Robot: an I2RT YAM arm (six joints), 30 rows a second.
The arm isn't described. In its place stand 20 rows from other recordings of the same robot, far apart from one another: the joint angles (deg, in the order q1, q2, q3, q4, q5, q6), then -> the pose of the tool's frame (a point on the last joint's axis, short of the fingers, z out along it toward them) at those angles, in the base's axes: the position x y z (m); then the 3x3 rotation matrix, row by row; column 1 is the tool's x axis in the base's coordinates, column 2 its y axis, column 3 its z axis.
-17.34 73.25 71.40 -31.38 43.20 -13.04 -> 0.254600, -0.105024, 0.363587; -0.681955, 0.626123, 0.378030; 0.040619, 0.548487, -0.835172; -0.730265, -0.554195, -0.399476
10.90 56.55 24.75 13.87 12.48 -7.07 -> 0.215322, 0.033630, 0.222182; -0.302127, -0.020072, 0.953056; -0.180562, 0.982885, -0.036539; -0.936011, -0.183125, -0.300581
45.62 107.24 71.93 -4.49 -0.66 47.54 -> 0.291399, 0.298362, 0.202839; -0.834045, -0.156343, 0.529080; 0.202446, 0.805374, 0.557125; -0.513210, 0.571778, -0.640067
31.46 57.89 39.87 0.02 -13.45 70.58 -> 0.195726, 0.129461, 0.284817; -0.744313, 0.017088, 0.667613; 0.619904, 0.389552, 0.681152; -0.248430, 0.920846, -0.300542
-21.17 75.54 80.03 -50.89 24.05 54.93 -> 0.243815, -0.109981, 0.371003; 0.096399, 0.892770, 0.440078; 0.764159, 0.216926, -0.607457; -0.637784, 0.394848, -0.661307
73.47 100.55 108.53 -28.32 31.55 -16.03 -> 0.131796, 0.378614, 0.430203; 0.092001, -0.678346, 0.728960; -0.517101, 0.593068, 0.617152; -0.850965, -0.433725, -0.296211
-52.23 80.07 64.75 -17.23 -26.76 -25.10 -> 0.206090, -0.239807, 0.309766; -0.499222, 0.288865, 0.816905; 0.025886, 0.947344, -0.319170; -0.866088, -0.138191, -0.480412
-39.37 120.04 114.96 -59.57 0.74 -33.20 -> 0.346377, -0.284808, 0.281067; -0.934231, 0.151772, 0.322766; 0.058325, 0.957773, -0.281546; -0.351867, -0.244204, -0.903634
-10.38 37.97 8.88 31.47 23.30 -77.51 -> 0.156565, -0.042994, 0.213675; -0.532268, 0.159741, 0.831368; -0.814132, 0.172676, -0.554411; -0.232120, -0.971939, 0.038140
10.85 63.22 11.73 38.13 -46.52 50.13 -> 0.188007, 0.062337, 0.172073; -0.777043, -0.353333, 0.520923; 0.388800, 0.381413, 0.838665; -0.495015, 0.854213, -0.158999
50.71 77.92 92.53 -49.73 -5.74 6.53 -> 0.172143, 0.216016, 0.428564; -0.455403, -0.775112, 0.437959; -0.377905, 0.613714, 0.693212; -0.806099, 0.150184, -0.572406
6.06 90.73 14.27 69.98 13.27 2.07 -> 0.246493, 0.017951, 0.141075; -0.107672, 0.128021, 0.985909; 0.023923, 0.991721, -0.126163; -0.993899, 0.010002, -0.109843
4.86 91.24 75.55 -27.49 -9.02 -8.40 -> 0.355651, 0.035842, 0.294251; -0.645654, -0.295072, 0.704318; -0.199695, 0.955475, 0.217231; -0.737057, -0.000393, -0.675830
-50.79 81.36 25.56 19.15 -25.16 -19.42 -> 0.171600, -0.186385, 0.142190; -0.517374, 0.332594, 0.788483; 0.158083, 0.942672, -0.293905; -0.841031, -0.027413, -0.540291
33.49 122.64 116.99 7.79 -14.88 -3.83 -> 0.428990, 0.294797, 0.375445; 0.080989, -0.743552, 0.663756; -0.023822, 0.664309, 0.747078; -0.996430, -0.076317, 0.036089
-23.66 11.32 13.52 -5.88 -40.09 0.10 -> 0.105078, -0.021008, 0.228185; -0.059280, -0.281524, 0.957721; 0.027431, 0.958587, 0.283477; -0.997864, 0.043076, -0.049103
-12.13 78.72 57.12 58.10 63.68 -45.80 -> 0.277226, -0.092222, 0.391403; -0.166380, 0.972976, 0.160113; -0.289366, 0.107050, -0.951214; -0.942648, -0.204594, 0.263735
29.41 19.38 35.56 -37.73 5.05 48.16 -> 0.081110, 0.042125, 0.286792; -0.524728, -0.040328, 0.850314; 0.556115, 0.740029, 0.378276; -0.644512, 0.671365, -0.365887
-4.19 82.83 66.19 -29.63 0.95 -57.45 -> 0.313844, -0.023584, 0.283573; -0.458962, -0.562016, 0.688107; -0.811442, 0.580576, -0.067035; -0.361824, -0.589125, -0.722506
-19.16 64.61 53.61 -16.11 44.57 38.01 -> 0.225300, -0.104730, 0.318873; 0.168190, 0.914218, 0.368669; 0.405979, 0.276564, -0.871030; -0.898272, 0.296171, -0.324638
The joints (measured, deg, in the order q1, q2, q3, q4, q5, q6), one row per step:
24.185, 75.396, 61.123, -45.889, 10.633, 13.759
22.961, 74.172, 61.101, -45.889, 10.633, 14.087
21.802, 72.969, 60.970, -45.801, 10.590, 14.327
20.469, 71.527, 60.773, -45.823, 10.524, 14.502
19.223, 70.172, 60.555, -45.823, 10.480, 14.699
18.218, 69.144, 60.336, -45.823, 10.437, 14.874
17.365, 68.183, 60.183, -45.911, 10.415, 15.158
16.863, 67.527, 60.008, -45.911, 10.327, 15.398
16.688, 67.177, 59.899, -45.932, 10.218, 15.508
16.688, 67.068, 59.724, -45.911, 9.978, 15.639
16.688, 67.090, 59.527, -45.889, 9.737, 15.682
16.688, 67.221, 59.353, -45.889, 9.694, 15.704
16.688, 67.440, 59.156, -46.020, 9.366, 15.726
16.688, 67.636, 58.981, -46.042, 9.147, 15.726
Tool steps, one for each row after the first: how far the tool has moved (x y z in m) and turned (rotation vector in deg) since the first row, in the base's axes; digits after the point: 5 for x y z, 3 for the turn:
-0.00111, -0.00650, 0.00497, 0.655, -1.092, -1.502
-0.00255, -0.01264, 0.00927, 1.262, -2.144, -2.839
-0.00489, -0.01975, 0.01398, 1.854, -3.262, -4.279
-0.00737, -0.02630, 0.01813, 2.389, -4.319, -5.660
-0.00940, -0.03145, 0.02091, 2.780, -5.076, -6.780
-0.01159, -0.03587, 0.02364, 3.181, -5.757, -7.849
-0.01323, -0.03848, 0.02514, 3.535, -6.190, -8.494
-0.01427, -0.03947, 0.02582, 3.752, -6.365, -8.697
-0.01477, -0.03947, 0.02526, 3.998, -6.247, -8.674
-0.01490, -0.03935, 0.02410, 4.140, -5.987, -8.581
-0.01468, -0.03926, 0.02265, 4.076, -5.688, -8.581
-0.01446, -0.03899, 0.02057, 4.150, -5.075, -8.433
-0.01413, -0.03875, 0.01884, 4.181, -4.639, -8.323

